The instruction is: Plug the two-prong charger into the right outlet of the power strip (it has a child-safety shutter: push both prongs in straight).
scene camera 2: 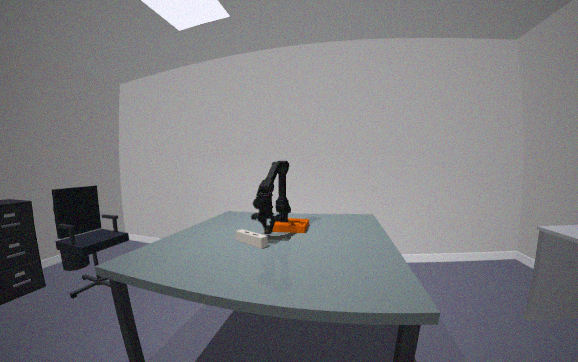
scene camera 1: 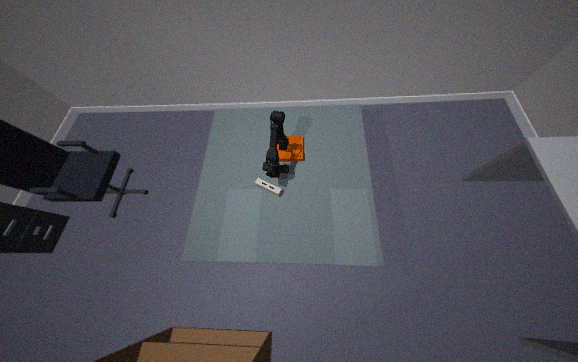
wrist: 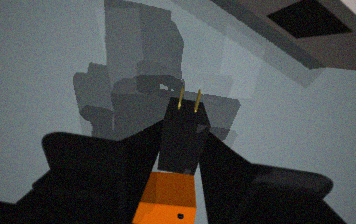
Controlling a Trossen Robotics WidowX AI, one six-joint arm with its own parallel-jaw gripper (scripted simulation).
My gripper (wrist: 181,127) carries a black two-prong charger (wrist: 186,126).
